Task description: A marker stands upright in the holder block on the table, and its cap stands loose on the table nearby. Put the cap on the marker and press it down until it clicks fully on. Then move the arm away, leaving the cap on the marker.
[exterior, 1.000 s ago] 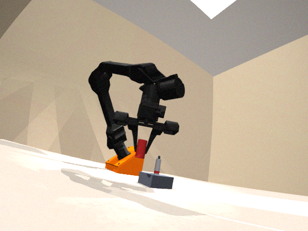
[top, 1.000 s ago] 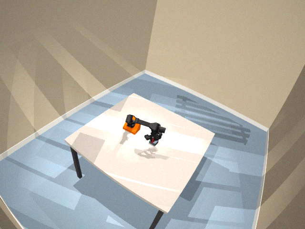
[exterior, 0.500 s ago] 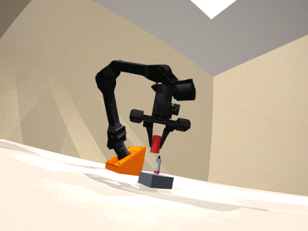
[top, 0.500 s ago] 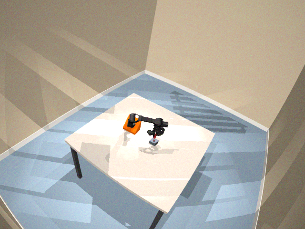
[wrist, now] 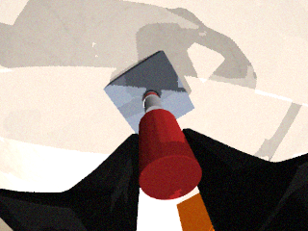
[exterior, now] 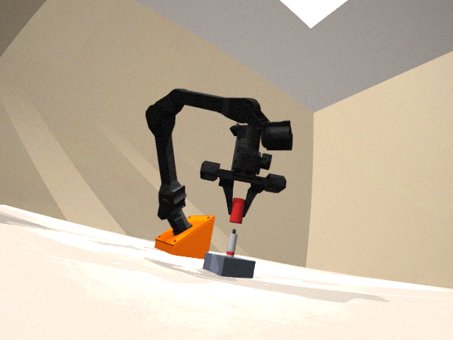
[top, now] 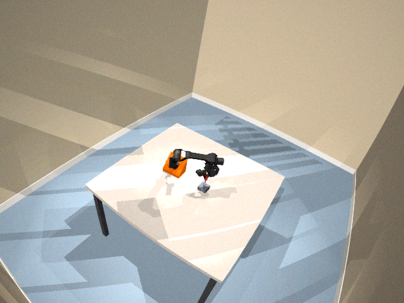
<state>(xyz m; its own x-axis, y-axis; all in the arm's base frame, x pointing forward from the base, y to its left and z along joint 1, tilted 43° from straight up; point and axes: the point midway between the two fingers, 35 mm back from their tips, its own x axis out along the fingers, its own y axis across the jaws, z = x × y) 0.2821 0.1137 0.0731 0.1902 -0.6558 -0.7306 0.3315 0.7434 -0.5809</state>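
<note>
Now: gripper tip 100 mm above the grey holder block. Round my gripper tip: red cap (10 mm above).
</note>
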